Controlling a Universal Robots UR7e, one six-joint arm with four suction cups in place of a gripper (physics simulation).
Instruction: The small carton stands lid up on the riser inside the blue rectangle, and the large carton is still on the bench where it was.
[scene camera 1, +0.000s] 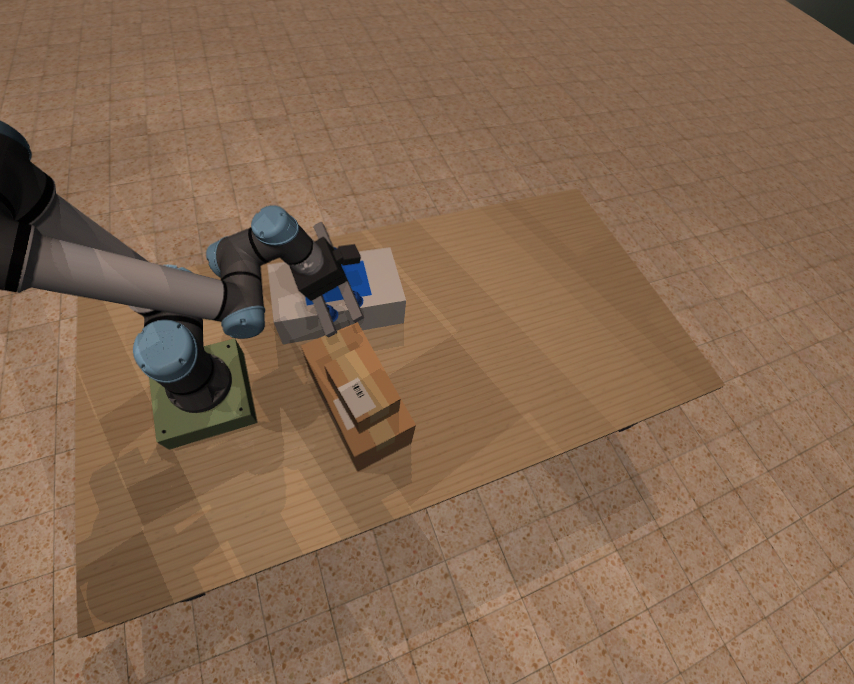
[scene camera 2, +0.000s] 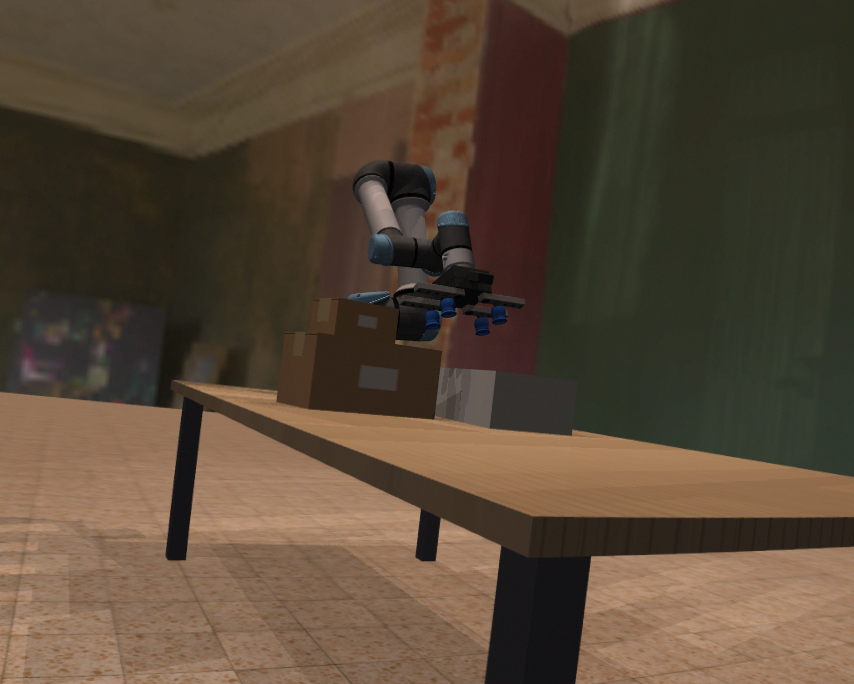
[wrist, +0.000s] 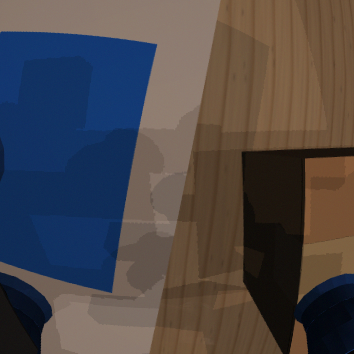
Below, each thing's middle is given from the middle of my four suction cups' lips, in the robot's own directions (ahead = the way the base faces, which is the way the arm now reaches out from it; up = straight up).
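Starting from the grey riser (scene camera 2: 500, 400), I find my suction cup 1 cm short of it, 10 cm to the right of it and 18 cm above it. Going by their middles, the riser is the nearest to my suction cup of the things named here. There is a large carton (scene camera 2: 319, 371) as well, and it is 1 cm ahead of my suction cup, 24 cm to the right of it and 16 cm below it.
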